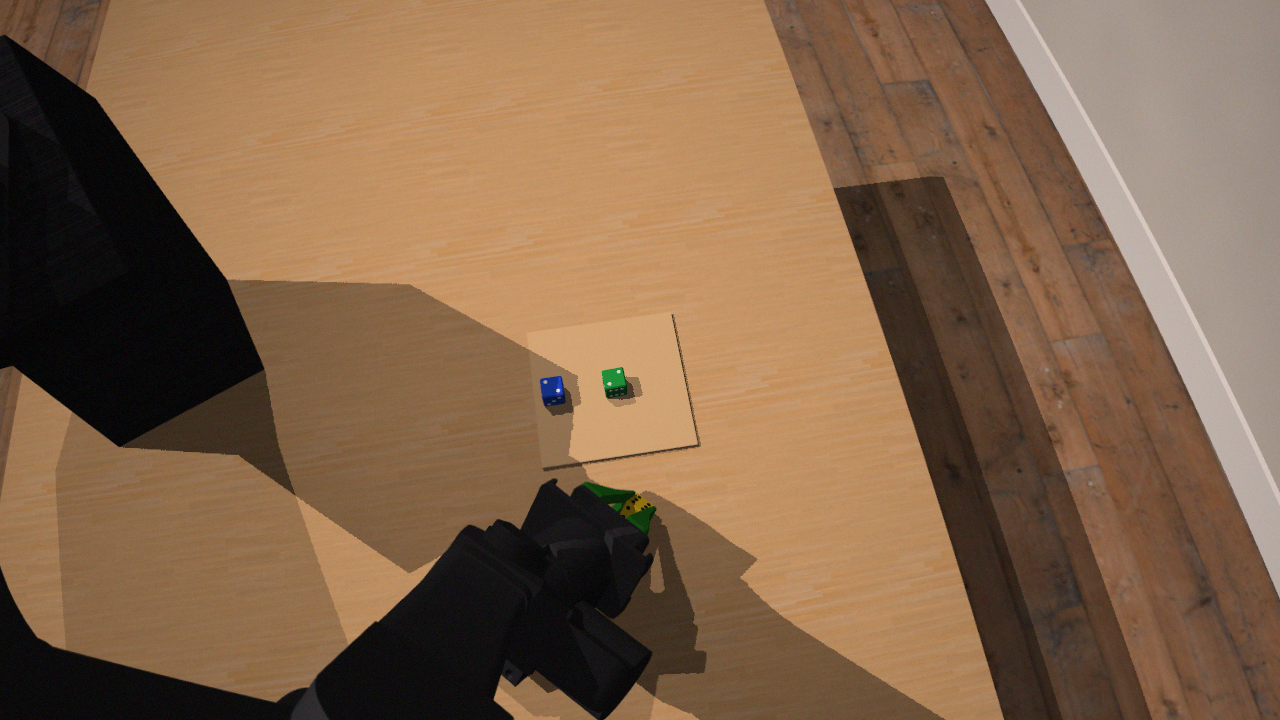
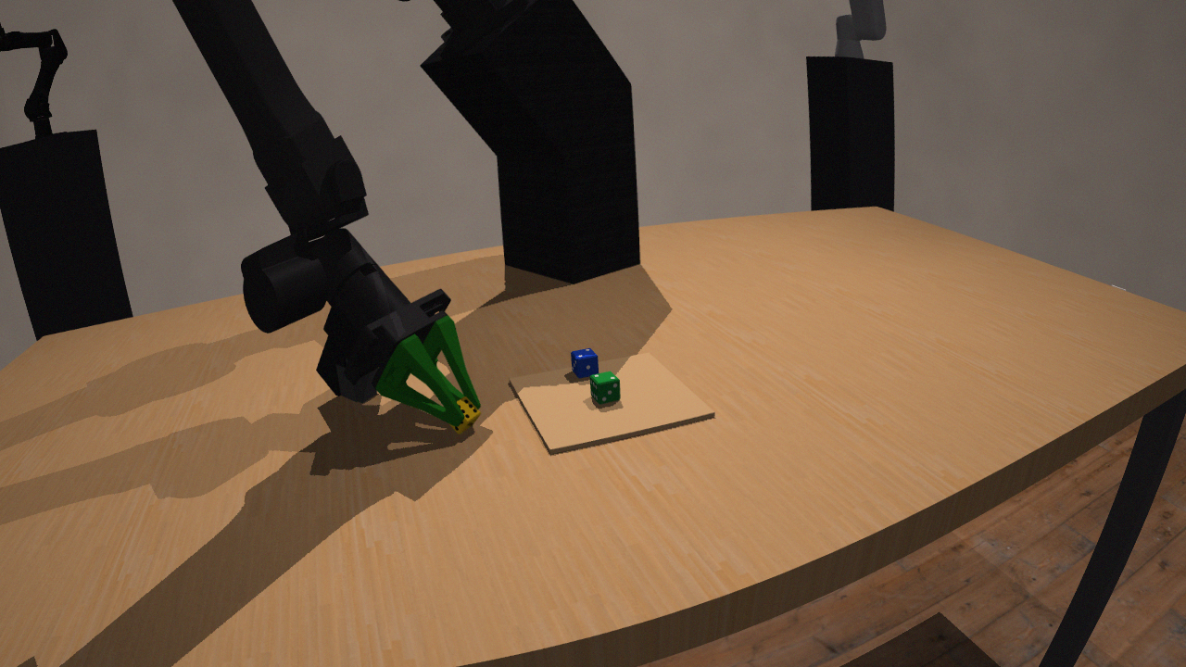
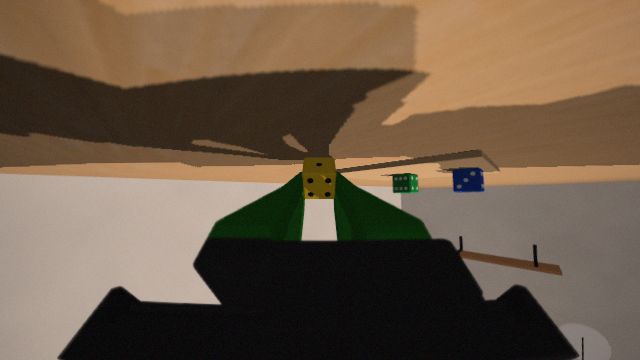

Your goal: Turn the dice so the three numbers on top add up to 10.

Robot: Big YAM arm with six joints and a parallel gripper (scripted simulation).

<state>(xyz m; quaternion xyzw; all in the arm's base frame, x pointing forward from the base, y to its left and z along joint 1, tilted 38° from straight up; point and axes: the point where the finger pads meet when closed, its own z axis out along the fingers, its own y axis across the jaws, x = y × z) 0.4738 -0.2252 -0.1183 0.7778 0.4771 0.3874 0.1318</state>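
Now: the yellow die 10 mm below my hand. Also, from my hand: green die: 120 mm to the left, 10 mm below; blue die: 60 mm behind, 120 mm to the left, 10 mm below; tan mat: 10 mm behind, 130 mm to the left, 20 mm below.
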